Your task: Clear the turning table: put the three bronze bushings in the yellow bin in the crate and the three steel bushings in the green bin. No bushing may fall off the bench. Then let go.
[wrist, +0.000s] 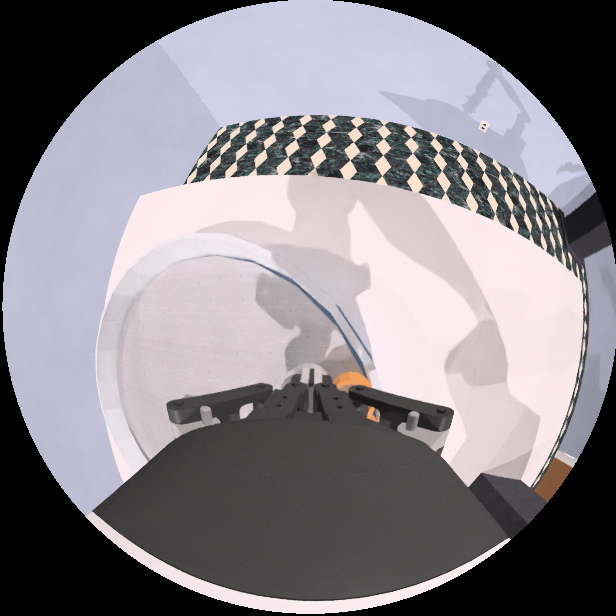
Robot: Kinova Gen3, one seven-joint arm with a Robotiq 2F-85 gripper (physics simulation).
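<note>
My gripper (310,383) fills the lower middle of the wrist view. Its fingers are drawn close together, with a thin pale strip between the pads. A pale steel bushing (308,370) sits right at the fingertips and appears pinched between them. A bronze bushing (351,381) lies just to the right of the fingertips, partly hidden behind the right finger. Both are at the right rim of the round grey turning table (212,339). The bins, the crate and any other bushings are out of view.
The turning table sits on a pale bench top (459,298). The bench's far edge meets a checkered dark-green and cream band (367,149). A dark block (508,499) and a brown surface (554,476) show at the lower right. Arm shadows fall across the bench.
</note>
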